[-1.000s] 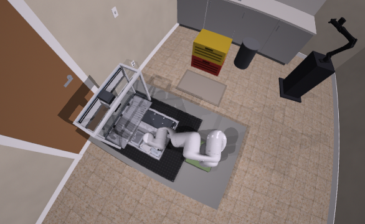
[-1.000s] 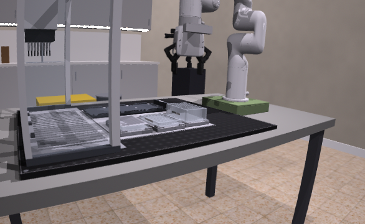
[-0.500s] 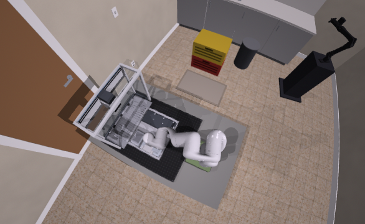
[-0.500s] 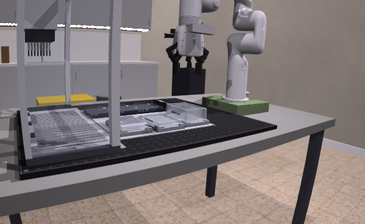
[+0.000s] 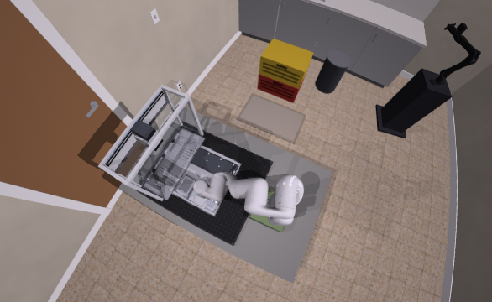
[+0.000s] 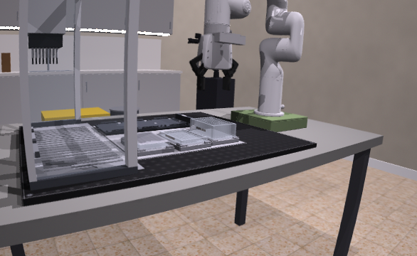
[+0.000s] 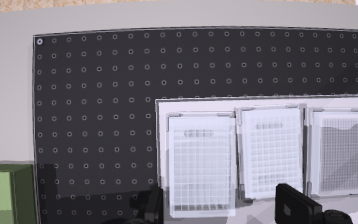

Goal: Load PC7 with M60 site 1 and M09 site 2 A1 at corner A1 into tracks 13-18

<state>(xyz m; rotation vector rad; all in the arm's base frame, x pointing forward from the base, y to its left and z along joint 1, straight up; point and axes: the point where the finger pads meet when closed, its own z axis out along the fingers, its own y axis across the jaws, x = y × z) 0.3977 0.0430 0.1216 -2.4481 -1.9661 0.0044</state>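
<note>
The deep-well block M09 lies 130 mm below my hand. The rest, counted from my hand: plate carrier PC7 (250 mm to the right, 140 mm below, 70 mm ahead); plate nest S1 (150 mm below); frame post (350 mm ahead, 100 mm to the left, 90 mm above).
</note>
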